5 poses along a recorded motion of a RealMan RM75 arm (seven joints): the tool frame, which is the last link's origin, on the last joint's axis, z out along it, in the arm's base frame.
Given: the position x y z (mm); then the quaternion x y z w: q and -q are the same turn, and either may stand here.
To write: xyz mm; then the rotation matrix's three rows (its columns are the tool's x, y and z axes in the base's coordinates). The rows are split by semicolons. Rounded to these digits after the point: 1 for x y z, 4 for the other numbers.
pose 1, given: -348.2, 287.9, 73.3, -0.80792, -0.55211, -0.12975, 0.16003
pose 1, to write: -348.2, 287.9, 73.3; 0.3567, 0.9336, 0.0329; 0.8506, -0.3391, 0.4019; 0.3864, -0.1153, -0.9151
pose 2, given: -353.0, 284.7, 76.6, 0.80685, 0.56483, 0.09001, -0.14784
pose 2, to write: -353.0, 284.7, 76.6; 0.3457, 0.9381, -0.0218; 0.8849, -0.3182, 0.3403; 0.3123, -0.1369, -0.9401
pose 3, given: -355.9, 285.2, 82.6, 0.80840, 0.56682, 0.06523, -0.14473
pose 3, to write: -355.9, 285.2, 82.6; 0.3489, 0.9353, -0.0586; 0.8976, -0.3155, 0.3079; 0.2695, -0.1601, -0.9496
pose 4, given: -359.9, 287.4, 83.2, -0.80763, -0.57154, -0.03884, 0.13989
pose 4, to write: -359.9, 287.4, 83.2; 0.3437, 0.9341, -0.0972; 0.9123, -0.3075, 0.2704; 0.2226, -0.1816, -0.9578
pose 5, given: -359.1, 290.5, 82.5, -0.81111, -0.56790, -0.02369, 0.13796
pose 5, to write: -359.1, 290.5, 82.5; 0.3539, 0.9278, -0.1183; 0.9147, -0.3169, 0.2507; 0.1951, -0.1969, -0.9608
